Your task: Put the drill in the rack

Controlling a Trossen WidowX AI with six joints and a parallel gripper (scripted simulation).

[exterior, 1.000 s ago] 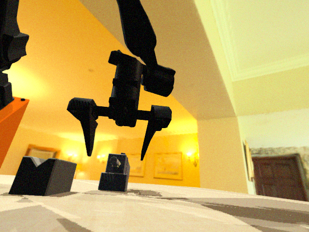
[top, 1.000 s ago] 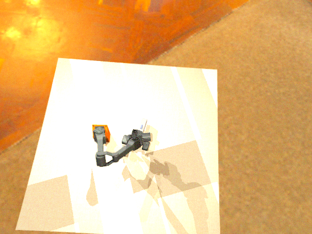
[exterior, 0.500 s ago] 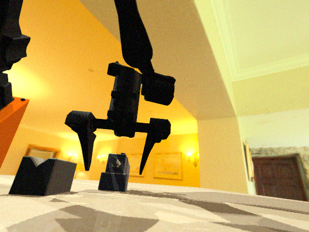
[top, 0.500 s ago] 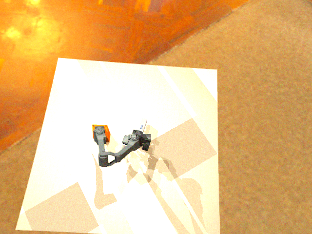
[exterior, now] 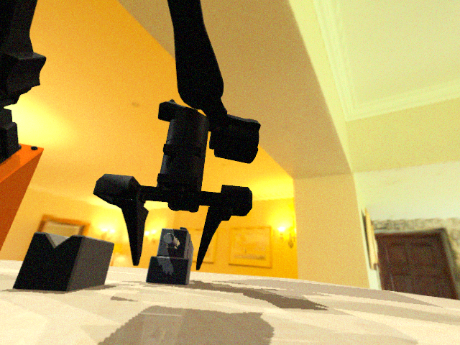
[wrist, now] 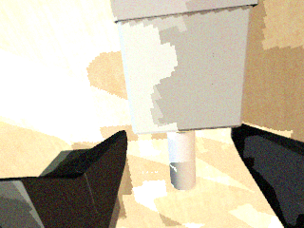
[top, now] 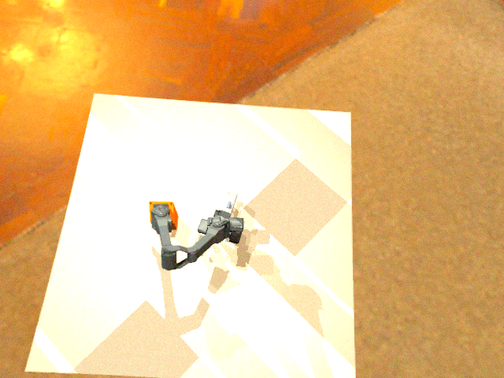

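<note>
My gripper tip is 50 mm to the right of the drill, 30 mm below it and 10 mm short of it. From my gripper tip the other things lie so: grey stepped block: 110 mm to the left, 30 mm ahead, 20 mm above; key: 130 mm to the left, 40 mm ahead, 30 mm above.
</note>
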